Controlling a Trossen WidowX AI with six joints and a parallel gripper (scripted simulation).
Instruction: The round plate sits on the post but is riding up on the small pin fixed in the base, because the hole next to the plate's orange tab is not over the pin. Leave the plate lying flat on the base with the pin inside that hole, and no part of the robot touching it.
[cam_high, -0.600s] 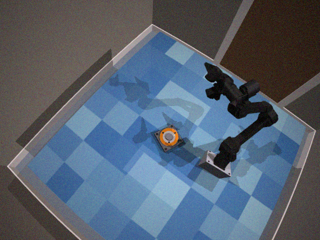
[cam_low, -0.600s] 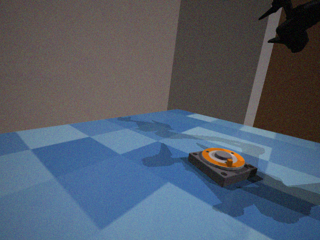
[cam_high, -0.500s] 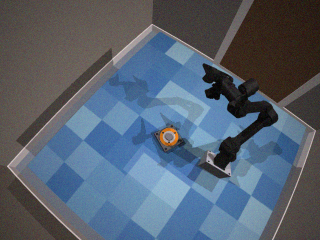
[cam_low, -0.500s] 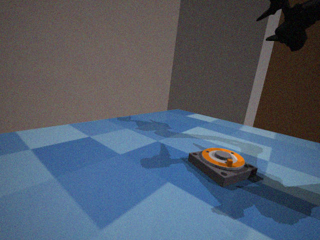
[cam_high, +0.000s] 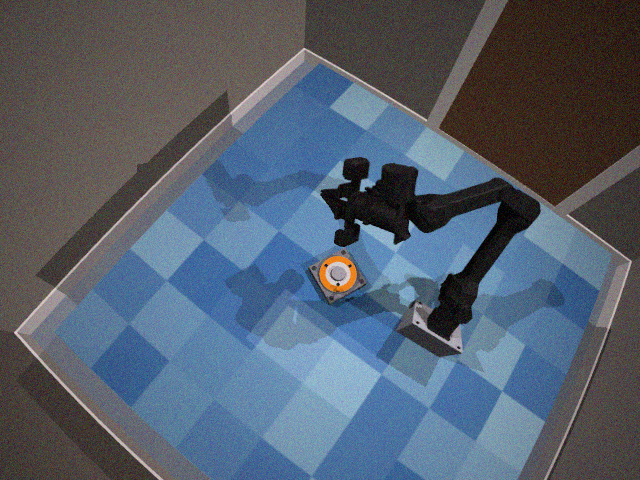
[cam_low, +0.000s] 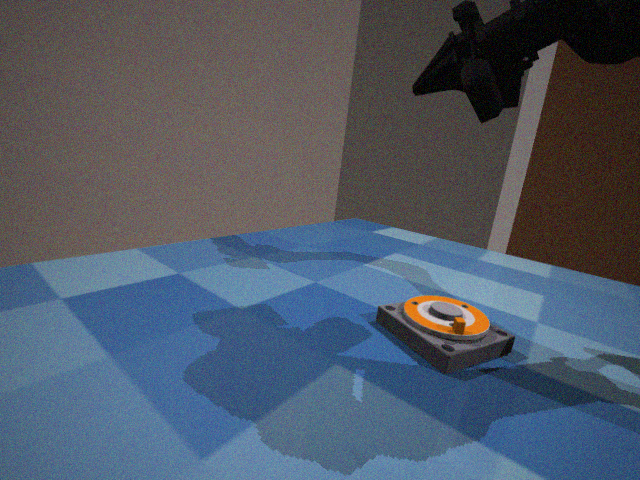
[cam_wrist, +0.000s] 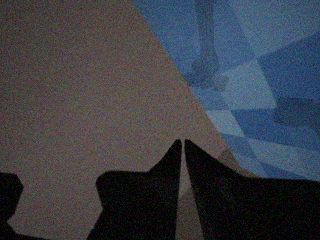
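My gripper tip is now 110 mm past the square grey base, 60 mm to the right of it and 300 mm above it.
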